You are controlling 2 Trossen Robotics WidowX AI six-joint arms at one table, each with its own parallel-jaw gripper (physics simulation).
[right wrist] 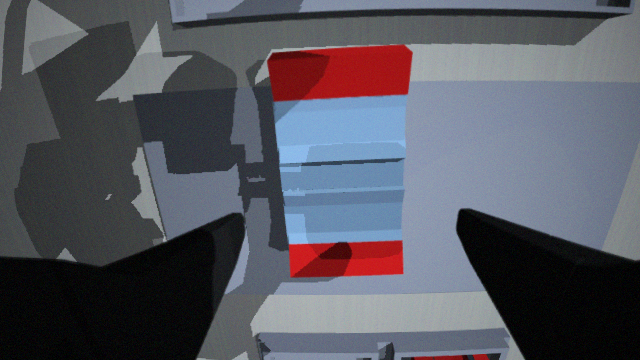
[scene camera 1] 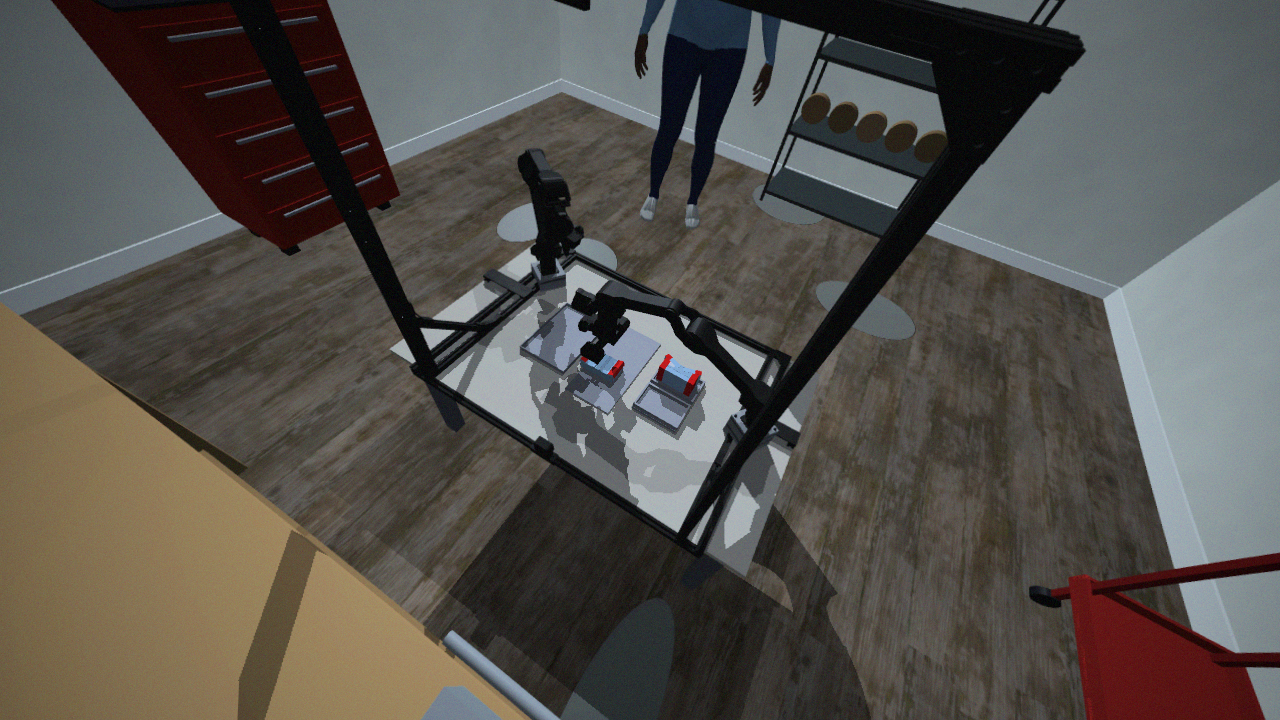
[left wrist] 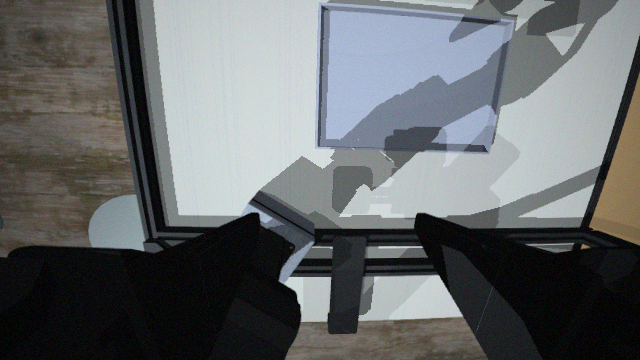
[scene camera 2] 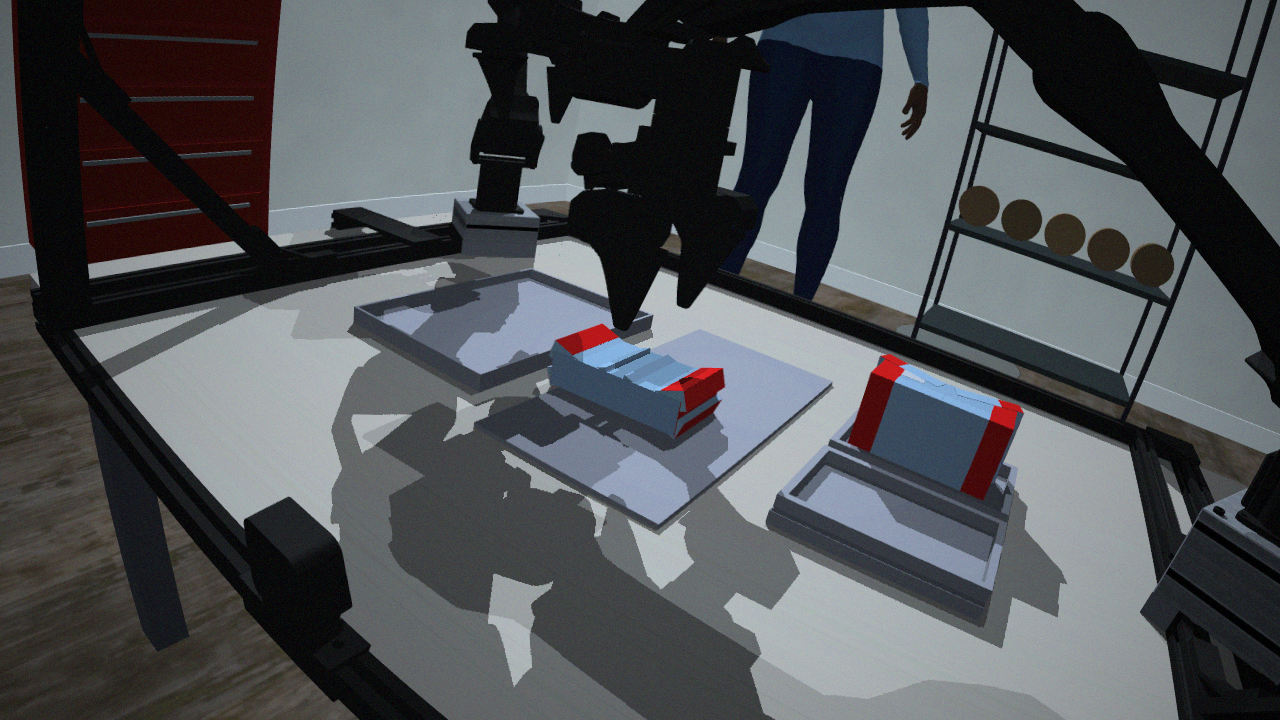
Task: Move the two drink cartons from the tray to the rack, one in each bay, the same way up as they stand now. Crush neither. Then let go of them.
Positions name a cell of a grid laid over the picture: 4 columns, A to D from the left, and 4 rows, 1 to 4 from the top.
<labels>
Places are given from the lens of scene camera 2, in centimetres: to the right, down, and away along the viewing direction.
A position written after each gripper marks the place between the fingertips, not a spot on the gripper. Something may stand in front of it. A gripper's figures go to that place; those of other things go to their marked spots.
left gripper (scene camera 2: B1): -12, -27, 76
right gripper (scene camera 2: C2): 1, -3, 55
flat grey mat (scene camera 2: B3): 0, 8, 48
shallow walled tray (scene camera 2: B2): -14, -3, 65
The marked spots on the flat grey mat and the shallow walled tray are 24 cm apart.
</labels>
